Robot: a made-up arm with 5 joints.
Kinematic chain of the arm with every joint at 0, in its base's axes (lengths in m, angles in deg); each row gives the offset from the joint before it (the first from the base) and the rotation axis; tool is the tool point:
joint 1: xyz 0 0 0.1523 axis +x
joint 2: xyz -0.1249 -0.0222 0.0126 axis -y
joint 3: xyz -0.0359 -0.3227 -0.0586 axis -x
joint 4: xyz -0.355 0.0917 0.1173 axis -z
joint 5: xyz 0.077 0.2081 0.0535 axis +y
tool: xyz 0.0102 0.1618 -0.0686
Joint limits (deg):
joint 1: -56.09..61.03
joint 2: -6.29..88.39
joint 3: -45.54..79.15
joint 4: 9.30..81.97
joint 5: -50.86..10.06
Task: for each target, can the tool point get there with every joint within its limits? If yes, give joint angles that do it. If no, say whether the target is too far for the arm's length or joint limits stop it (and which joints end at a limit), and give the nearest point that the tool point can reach.
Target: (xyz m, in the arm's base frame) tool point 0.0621 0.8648 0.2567
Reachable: no: joint limits stop it (at a limit: joint 1, joint 4, joint 5) | nearest point -0.0279 0.3393 0.0215 | short by 0.583 m
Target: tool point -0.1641 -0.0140 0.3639
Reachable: yes | joints -46.30 1.54 -21.06 52.78 -10.90
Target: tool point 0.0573 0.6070 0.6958
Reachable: no: joint limits stop it (at a limit: joint 1, joint 2, joint 3, joint 5) | nearest point -0.2518 0.2149 0.4790 | short by 0.544 m
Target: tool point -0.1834 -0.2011 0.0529
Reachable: yes | joints 38.86 54.47 -4.77 65.48 -29.83
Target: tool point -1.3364 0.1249 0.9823
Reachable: no: too far | nearest point -0.4802 0.0381 0.4054 | short by 1.036 m
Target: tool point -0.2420 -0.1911 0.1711
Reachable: yes | joints 9.03 65.38 -17.30 53.93 -39.76
